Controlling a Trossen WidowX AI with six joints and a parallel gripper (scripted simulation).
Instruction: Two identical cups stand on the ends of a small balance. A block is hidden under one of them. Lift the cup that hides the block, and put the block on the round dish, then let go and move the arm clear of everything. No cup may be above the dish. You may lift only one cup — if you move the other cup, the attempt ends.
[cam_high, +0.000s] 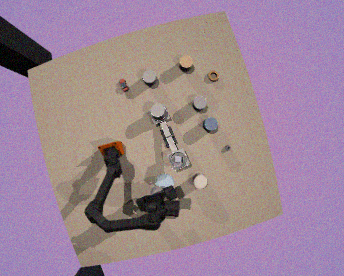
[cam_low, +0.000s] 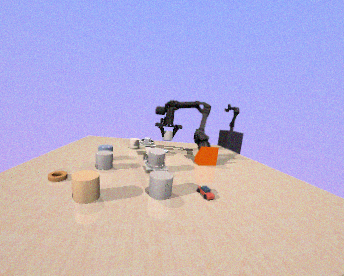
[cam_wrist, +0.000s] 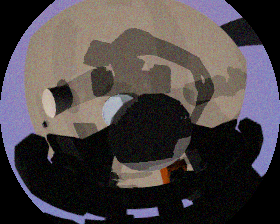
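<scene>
Now: the pale bluish block 150 mm ahead of my gripper tip and 140 mm to the left of it. Also, from my gripper tip: cream cup: 210 mm ahead, 50 mm below, 20 mm to the right; balance beam: 260 mm to the left, 130 mm ahead, 50 mm below; round light-blue dish: 90 mm below, 40 mm ahead, 30 mm to the left.
</scene>
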